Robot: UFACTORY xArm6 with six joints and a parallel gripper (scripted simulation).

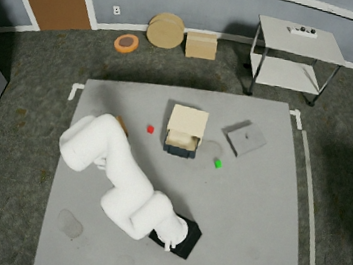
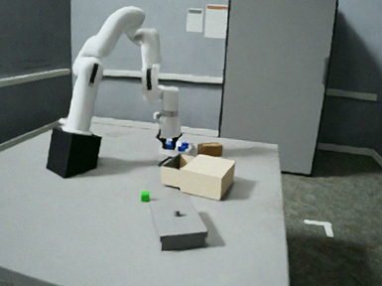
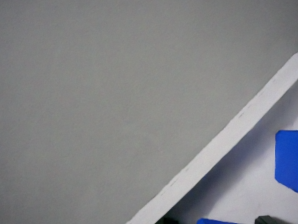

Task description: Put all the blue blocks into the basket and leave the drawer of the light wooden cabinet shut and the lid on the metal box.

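Now: hand 40 mm short of the white basket, 30 mm to the right of it and 20 mm above it. The rest, counted from my hand: light wooden cabinet (170 mm ahead, 320 mm to the right, 10 mm above); brown box (200 mm ahead, 20 mm to the left); dark-rimmed drawer (120 mm ahead, 310 mm to the right, 10 mm above).
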